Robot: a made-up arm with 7 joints. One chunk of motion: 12 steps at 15 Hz.
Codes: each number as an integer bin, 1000 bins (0 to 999) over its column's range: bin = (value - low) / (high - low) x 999, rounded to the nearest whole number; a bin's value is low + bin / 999 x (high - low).
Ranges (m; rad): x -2..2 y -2..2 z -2..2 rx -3.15..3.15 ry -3.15..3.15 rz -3.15..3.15
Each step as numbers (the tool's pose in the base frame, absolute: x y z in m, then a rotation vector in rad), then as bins.
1 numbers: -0.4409 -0.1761 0.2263 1.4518 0.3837 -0.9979
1 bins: 389 456 556 730 560 341
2 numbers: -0.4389 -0.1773 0.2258 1.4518 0.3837 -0.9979
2 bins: 390 455 556 730 560 341
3 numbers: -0.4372 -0.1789 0.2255 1.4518 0.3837 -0.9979
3 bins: 390 455 556 730 560 341
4 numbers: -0.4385 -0.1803 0.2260 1.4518 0.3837 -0.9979
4 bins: 390 454 556 730 560 341
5 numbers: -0.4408 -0.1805 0.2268 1.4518 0.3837 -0.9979
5 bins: 389 454 556 730 560 341
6 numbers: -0.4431 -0.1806 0.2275 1.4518 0.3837 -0.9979
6 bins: 389 454 556 730 560 341
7 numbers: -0.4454 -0.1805 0.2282 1.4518 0.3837 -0.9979
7 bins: 388 454 556 730 560 341
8 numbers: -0.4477 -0.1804 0.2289 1.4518 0.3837 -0.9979
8 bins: 388 454 557 730 560 341
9 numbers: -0.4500 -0.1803 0.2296 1.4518 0.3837 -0.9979
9 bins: 387 454 557 730 560 341
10 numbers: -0.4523 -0.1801 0.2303 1.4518 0.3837 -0.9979
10 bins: 387 455 557 730 560 341
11 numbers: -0.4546 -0.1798 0.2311 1.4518 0.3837 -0.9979
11 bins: 386 455 557 730 560 341
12 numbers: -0.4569 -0.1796 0.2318 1.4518 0.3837 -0.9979
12 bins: 385 455 557 730 560 341
